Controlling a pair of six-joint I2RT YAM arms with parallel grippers.
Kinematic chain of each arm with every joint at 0, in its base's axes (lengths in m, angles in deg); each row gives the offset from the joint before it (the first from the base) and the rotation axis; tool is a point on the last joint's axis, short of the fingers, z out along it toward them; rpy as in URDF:
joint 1: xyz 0 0 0.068 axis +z
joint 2: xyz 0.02 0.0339 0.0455 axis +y
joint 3: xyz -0.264 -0.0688 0 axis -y
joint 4: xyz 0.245 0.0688 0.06 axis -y
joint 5: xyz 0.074 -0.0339 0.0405 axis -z
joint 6: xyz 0.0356 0 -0.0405 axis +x
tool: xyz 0 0 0 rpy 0 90 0
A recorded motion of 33 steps. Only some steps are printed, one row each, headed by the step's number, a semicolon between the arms.
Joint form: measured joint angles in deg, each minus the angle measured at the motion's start. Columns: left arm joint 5, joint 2, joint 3, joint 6, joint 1, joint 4; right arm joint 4, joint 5, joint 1, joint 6, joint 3, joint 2.
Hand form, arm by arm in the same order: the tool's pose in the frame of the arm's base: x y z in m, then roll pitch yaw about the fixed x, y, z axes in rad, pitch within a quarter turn. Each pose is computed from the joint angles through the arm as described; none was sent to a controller.
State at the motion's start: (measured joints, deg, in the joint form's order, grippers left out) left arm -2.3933 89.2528 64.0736 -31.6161 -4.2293 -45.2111; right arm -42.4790 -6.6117 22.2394 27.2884 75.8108 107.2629
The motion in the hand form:
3: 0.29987 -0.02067 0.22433 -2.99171 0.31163 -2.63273; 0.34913 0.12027 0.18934 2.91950 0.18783 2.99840
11: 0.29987 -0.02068 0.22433 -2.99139 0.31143 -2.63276; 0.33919 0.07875 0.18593 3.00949 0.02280 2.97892
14: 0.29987 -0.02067 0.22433 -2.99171 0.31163 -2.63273; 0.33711 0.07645 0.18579 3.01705 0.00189 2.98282
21: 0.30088 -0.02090 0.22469 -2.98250 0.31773 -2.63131; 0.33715 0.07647 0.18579 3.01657 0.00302 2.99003
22: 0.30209 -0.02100 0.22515 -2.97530 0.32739 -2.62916; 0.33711 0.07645 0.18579 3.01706 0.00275 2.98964
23: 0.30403 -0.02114 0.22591 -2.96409 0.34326 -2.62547; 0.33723 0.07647 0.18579 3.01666 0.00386 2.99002
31: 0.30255 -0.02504 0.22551 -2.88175 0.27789 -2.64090; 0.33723 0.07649 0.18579 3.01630 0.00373 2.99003
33: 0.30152 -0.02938 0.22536 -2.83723 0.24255 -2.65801; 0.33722 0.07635 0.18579 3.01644 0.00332 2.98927
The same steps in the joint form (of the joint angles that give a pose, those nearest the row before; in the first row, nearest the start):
3: -0.02 0.00 0.00 0.00 0.00 0.00; -2.21 -0.02 -3.87 -1.03 1.40 0.00
11: 0.00 0.00 0.00 0.00 0.00 0.00; -13.49 0.07 -9.84 -5.42 1.44 0.00
14: -0.02 0.00 0.00 0.00 0.00 0.00; -14.82 0.00 -10.14 -5.94 1.44 0.00
21: 0.22 0.00 0.00 0.00 0.00 0.57; -14.80 -0.02 -10.14 -6.36 1.44 0.00
22: 0.24 0.00 0.00 0.00 0.00 1.24; -14.82 0.00 -10.14 -6.34 1.44 0.00
23: 0.24 0.00 0.00 0.00 0.00 2.34; -14.75 0.00 -10.14 -6.36 1.44 0.00
31: 6.49 0.00 0.00 0.00 -0.02 1.68; -14.75 -0.02 -10.14 -6.36 1.44 0.00
33: 9.88 0.02 0.00 -0.02 -0.46 1.33; -14.78 -0.02 -10.16 -6.34 1.44 0.00

